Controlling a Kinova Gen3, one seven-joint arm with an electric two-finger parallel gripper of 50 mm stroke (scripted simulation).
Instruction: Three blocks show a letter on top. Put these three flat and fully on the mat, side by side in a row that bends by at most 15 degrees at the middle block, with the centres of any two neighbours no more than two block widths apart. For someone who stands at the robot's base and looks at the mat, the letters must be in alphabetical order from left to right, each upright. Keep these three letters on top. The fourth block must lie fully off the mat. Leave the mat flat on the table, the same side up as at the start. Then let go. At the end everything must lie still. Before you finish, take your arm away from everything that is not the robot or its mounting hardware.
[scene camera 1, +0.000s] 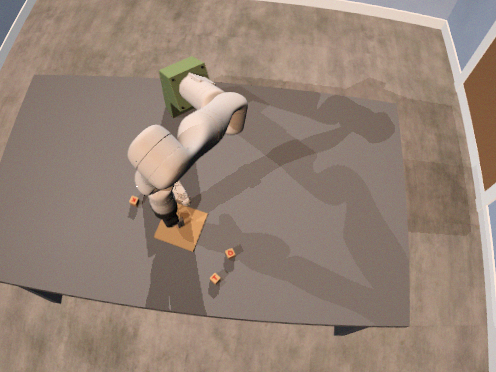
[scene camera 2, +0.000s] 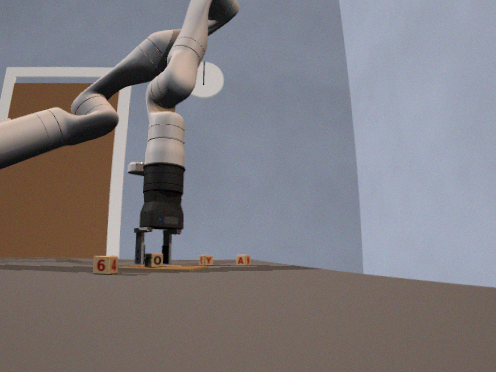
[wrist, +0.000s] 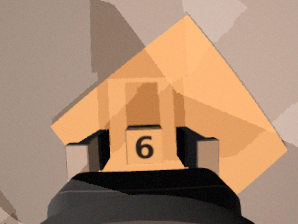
Path:
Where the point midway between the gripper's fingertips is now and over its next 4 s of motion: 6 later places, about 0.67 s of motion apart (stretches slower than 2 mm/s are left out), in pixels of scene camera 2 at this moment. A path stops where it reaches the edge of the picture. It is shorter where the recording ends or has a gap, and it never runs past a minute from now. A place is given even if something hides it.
My gripper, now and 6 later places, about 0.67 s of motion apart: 153, 263; 153, 265; 153, 258; 153, 246; 154, 226; 155, 215; 159, 210

